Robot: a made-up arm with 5 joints.
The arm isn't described. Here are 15 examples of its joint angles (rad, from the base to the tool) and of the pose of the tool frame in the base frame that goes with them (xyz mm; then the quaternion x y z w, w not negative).
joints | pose
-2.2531 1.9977 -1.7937 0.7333 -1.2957 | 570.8 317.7 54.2 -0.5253 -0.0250 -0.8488 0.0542
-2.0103 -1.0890 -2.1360 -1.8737 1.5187 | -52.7 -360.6 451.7 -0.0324 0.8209 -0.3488 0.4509
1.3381 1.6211 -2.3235 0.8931 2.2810 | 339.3 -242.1 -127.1 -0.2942 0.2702 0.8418 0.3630
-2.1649 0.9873 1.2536 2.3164 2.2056 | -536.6 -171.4 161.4 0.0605 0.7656 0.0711 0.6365
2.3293 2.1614 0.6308 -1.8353 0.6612 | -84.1 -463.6 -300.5 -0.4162 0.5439 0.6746 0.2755
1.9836 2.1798 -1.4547 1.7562 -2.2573 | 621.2 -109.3 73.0 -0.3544 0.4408 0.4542 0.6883
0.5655 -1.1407 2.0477 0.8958 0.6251 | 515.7 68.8 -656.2 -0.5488 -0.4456 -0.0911 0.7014
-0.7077 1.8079 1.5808 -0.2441 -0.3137 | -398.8 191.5 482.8 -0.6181 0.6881 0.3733 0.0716
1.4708 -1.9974 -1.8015 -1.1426 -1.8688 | 93.8 488.6 -106.9 -0.1111 -0.7545 -0.3336 0.5541
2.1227 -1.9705 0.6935 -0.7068 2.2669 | 1080.9 156.4 216.0 -0.6616 0.5779 0.2899 0.3800
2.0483 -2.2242 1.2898 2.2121 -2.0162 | 1152.3 -109.0 -50.8 0.6088 -0.2871 0.5692 0.4722
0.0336 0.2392 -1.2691 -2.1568 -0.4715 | -94.1 198.3 111.2 0.2687 0.6050 0.6572 0.3603
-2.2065 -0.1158 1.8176 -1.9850 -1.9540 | -90.3 -518.1 927.5 0.1276 -0.4043 0.7412 0.5205
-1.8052 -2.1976 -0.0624 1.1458 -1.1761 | 746.0 -341.7 -263.6 0.1025 -0.9408 0.3226 0.0188
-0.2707 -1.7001 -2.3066 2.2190 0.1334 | 212.0 -360.2 -385.5 -0.8920 0.4146 0.1544 0.0927
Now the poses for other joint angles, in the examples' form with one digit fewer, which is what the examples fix.
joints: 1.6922 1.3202 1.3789 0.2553 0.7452
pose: -499 -129 -110 0.469 0.143 0.580 0.650
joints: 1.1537 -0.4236 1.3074 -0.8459 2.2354
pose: 52 782 -532 0.831 -0.043 -0.395 0.390
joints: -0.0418 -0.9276 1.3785 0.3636 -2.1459
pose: 688 -152 -827 0.828 0.077 0.491 0.260
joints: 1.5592 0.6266 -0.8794 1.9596 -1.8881
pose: -112 -235 407 -0.001 0.490 -0.491 0.721
